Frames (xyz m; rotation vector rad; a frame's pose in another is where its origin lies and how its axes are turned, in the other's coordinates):
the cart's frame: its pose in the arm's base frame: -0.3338 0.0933 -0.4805 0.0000 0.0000 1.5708
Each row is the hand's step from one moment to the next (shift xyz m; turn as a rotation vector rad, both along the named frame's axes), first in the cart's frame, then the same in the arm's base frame.
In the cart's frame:
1: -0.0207 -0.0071 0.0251 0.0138 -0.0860 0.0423
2: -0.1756 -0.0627 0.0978 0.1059 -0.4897 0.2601
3: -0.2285 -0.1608 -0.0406 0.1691 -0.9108 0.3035
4: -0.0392 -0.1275 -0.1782 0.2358 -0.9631 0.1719
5: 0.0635 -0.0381 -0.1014 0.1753 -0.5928 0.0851
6: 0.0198 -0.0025 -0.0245 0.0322 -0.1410 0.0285
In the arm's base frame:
1: 0.0071 -0.0207 0.0251 0.0860 0.0138 0.0423
2: 0.0627 -0.1756 0.0978 0.4897 0.1059 0.2601
3: 0.1608 -0.2285 -0.0406 0.9108 0.1691 0.3035
4: 0.1275 -0.0392 -0.1782 0.9631 0.2358 0.1719
5: 0.0381 0.0635 -0.1014 0.5928 0.1753 0.0851
6: 0.0025 0.0198 -0.0245 0.1410 0.0322 0.0285

